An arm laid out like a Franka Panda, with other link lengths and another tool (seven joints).
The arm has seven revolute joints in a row. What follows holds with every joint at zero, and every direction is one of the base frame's.
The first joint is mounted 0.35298 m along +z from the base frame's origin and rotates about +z.
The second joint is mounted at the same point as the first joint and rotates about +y.
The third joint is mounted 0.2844 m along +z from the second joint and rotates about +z.
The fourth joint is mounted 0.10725 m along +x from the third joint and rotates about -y.
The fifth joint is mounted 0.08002 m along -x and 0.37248 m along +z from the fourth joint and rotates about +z.
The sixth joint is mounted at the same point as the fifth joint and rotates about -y.
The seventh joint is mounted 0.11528 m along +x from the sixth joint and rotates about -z.
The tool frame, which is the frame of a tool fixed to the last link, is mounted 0.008 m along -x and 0.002 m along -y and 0.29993 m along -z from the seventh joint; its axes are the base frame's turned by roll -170.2, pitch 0 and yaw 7.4 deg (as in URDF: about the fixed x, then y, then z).
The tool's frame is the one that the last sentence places.
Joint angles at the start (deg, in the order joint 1, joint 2, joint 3, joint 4, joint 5, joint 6, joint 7):
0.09, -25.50, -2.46, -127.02, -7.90, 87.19, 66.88
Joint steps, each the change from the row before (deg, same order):
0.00, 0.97, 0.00, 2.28, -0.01, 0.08, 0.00
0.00, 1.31, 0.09, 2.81, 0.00, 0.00, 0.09
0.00, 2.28, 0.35, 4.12, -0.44, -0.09, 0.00
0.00, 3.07, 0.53, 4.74, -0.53, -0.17, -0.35
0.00, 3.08, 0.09, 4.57, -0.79, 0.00, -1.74
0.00, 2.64, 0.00, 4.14, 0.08, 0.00, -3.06
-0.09, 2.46, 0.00, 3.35, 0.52, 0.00, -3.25
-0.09, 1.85, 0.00, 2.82, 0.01, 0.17, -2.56
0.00, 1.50, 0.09, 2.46, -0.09, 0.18, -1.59
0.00, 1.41, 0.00, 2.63, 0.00, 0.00, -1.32
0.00, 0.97, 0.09, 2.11, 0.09, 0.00, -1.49
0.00, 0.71, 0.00, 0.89, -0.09, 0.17, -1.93
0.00, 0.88, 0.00, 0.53, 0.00, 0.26, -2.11
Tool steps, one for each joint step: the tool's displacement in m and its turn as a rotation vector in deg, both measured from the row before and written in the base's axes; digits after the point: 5 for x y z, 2 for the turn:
0.01257, -0.00081, 0.01002, -0.10, -1.39, -0.03
0.01476, -0.00030, 0.01159, -0.16, -1.51, -0.05
0.02093, -0.00103, 0.01456, -0.71, -1.73, 0.31
0.02357, 0.00017, 0.01290, -0.78, -1.44, 0.83
0.02281, -0.00431, 0.01111, -0.69, -1.21, 1.82
0.01998, -0.00043, 0.01022, 0.31, -1.01, 2.98
0.01614, 0.00119, 0.00467, 0.72, -0.40, 3.08
0.01403, -0.00138, 0.00617, 0.11, -0.75, 2.45
0.01230, -0.00006, 0.00640, -0.09, -0.89, 1.68
0.01160, -0.00043, 0.00817, -0.02, -1.01, 1.30
0.00892, 0.00099, 0.00802, 0.05, -0.91, 1.56
0.00492, -0.00075, 0.00084, -0.12, -0.04, 1.93
0.00442, -0.00025, -0.00380, -0.03, 0.43, 2.12

